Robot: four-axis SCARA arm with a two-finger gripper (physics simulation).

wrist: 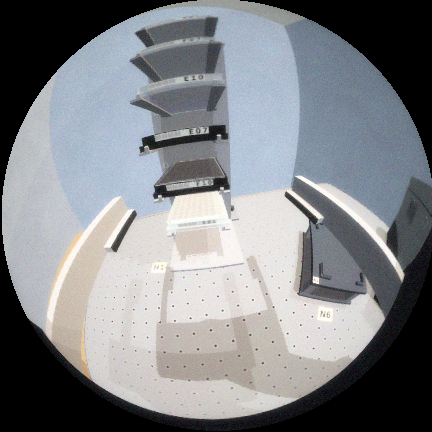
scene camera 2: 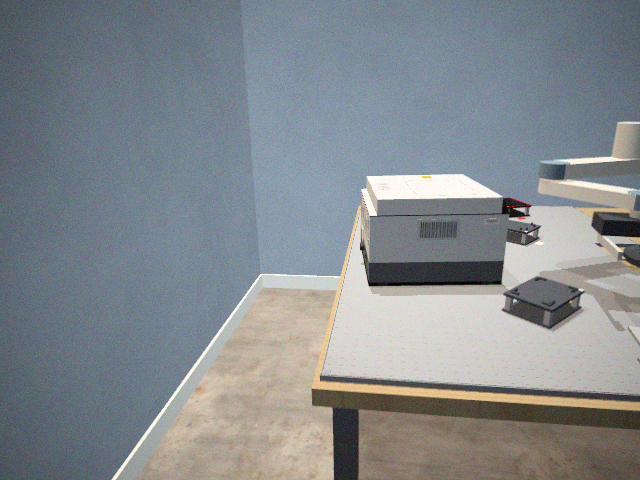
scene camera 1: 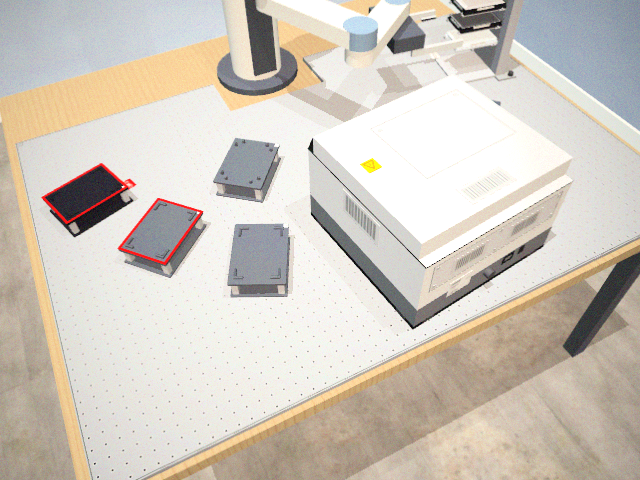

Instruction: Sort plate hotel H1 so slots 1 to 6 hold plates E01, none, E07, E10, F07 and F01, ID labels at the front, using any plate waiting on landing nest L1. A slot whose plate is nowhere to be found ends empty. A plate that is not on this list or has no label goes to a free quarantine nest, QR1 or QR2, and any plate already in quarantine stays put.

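Places are measured from the arm's base along level axes (x ahead, y left, z up), in metres.
Pixels of known places: gripper, fingertip midpoint: [wrist: 210, 191] [scene camera 1: 448, 27]; arm's base, origin of the base link: [scene camera 1: 257, 71].
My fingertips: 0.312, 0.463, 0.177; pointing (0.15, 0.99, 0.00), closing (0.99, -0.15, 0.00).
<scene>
Ahead of a thing's pixels: the offset from my fingertips to its top centre, as dx, dy, dz. "pt": to the spot under its first point.
Hotel H1 {pt +0.067, +0.150, -0.019} [wrist: 226, 165] [scene camera 1: 508, 41] stands ahead of my open, empty gripper [wrist: 212, 218]. In the wrist view, the lowest slot holds a white plate {-0.006, +0.097, -0.053} [wrist: 197, 207] with a blurred label that looks like E01. Above it is a black plate {-0.006, +0.097, +0.001} [wrist: 191, 187] whose label looks like F10, then black plate E07 {-0.006, +0.097, +0.054} [wrist: 184, 136] and pale plate E10 {-0.006, +0.097, +0.107} [wrist: 180, 86]. Plate F07 {-0.006, +0.097, +0.160} [wrist: 175, 46] is higher; the top plate [wrist: 182, 22] has an unreadable label. In scene camera 1, one red-edged nest {+0.241, -0.919, -0.109} [scene camera 1: 161, 230] is bare and another {+0.040, -1.048, -0.111} [scene camera 1: 85, 193] has a black top. L1 cannot be identified.
Nest N6 {+0.212, -0.064, -0.109} [wrist: 337, 260] [scene camera 2: 542, 294] is bare, right of the hotel in the wrist view. A large white instrument {+0.481, -0.377, +0.090} [scene camera 1: 439, 155] [scene camera 2: 436, 232] stands on the perforated table top. Two grey nests {pt +0.134, -0.669, -0.115} [scene camera 1: 247, 164] {pt +0.410, -0.753, -0.115} [scene camera 1: 259, 255] stand beside it. The arm's base [scene camera 1: 256, 72] is at the back.
</scene>
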